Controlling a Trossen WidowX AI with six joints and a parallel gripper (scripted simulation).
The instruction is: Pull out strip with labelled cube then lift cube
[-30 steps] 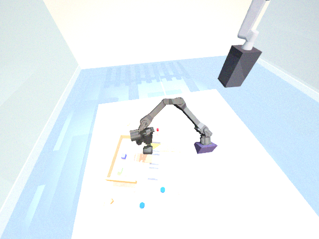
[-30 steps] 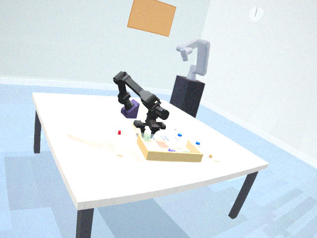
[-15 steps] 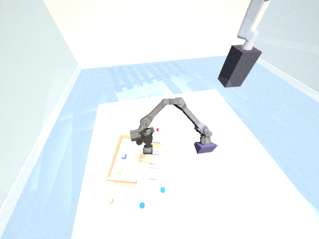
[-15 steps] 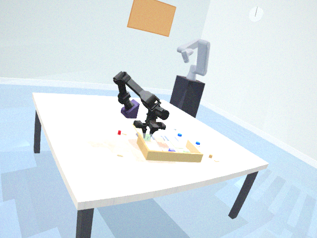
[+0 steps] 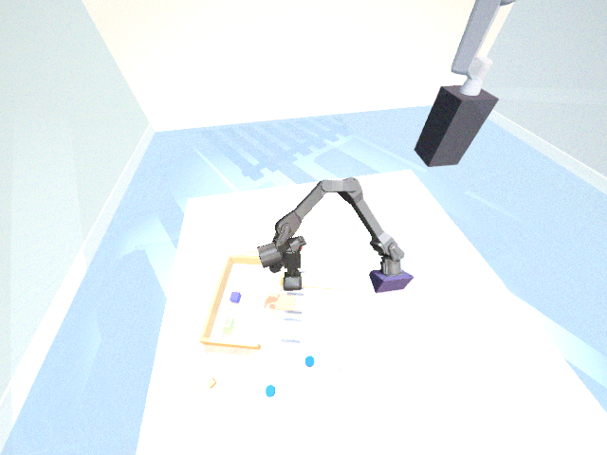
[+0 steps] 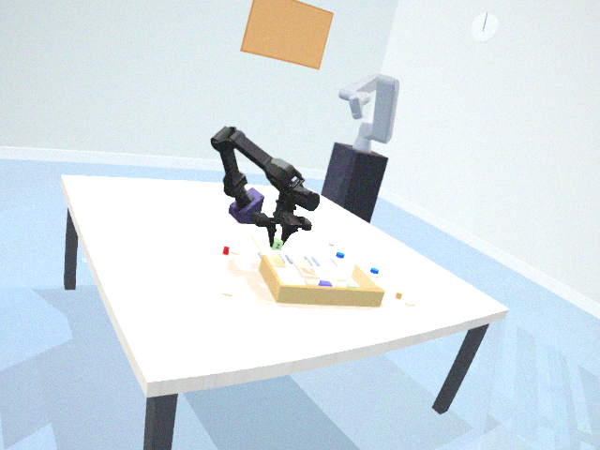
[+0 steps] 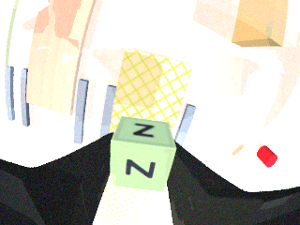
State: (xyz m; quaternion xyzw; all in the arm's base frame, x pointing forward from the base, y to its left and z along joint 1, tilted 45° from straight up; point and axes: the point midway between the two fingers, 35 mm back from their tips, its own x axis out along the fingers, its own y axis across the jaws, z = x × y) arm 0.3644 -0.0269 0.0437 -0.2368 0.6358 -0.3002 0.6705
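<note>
My gripper tip is 70 mm past the yellow strip, 40 mm above it and 10 mm to the right of it. Also, from my gripper tip: small red block 150 mm to the right, 40 mm behind, 30 mm below.
</note>
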